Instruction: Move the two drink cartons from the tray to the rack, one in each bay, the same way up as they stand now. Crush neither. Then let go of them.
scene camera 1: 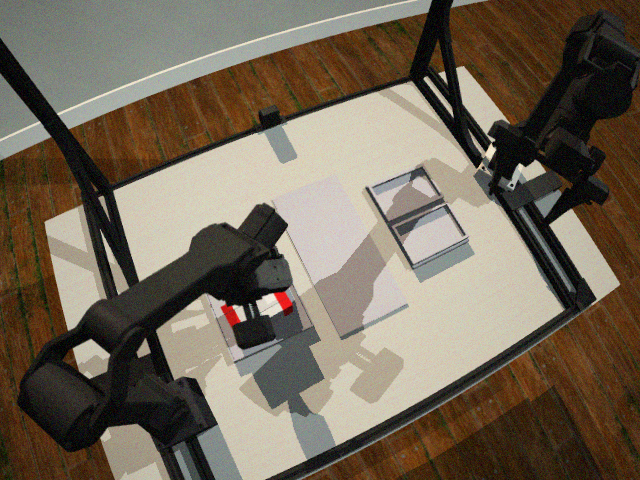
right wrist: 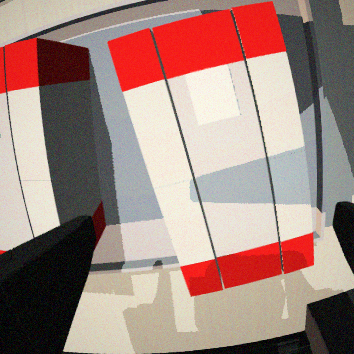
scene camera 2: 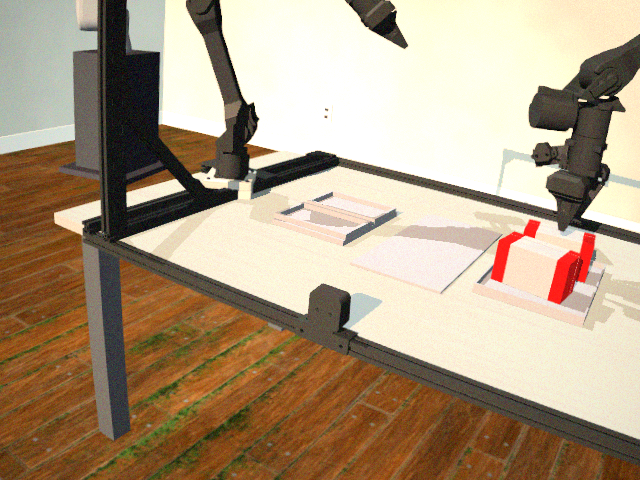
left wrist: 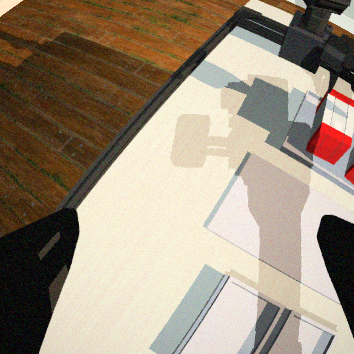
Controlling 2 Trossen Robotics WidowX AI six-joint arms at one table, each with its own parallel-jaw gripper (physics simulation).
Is my left gripper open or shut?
Open.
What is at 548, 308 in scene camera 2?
A grey tray.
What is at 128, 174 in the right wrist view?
A grey tray.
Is my right gripper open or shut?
Open.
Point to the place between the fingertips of my right gripper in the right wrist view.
At 218, 222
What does my right gripper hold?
Nothing.
